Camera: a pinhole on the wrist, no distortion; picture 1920 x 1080 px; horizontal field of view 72.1 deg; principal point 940.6 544.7 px. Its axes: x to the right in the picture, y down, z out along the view. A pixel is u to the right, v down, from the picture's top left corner.
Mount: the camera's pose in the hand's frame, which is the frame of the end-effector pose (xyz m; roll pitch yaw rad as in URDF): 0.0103 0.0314 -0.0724 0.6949 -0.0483 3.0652
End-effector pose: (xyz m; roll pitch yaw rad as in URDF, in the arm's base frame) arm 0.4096 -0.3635 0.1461 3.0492 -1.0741 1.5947
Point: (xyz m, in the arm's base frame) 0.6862 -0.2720 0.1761
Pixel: 797 142
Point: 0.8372 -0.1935 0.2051
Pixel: 704 58
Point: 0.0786 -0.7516 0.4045
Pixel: behind the camera
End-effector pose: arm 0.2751 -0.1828 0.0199 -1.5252 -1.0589 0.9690
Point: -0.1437 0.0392 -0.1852
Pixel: outside the picture
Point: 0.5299 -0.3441 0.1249
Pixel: behind the camera
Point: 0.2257 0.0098 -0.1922
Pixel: 1689 501
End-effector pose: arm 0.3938 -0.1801 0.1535 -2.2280 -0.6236 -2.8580
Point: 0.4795 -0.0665 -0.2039
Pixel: outside the picture
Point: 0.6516 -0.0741 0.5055
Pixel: behind the camera
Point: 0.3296 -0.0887 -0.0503
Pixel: 1784 42
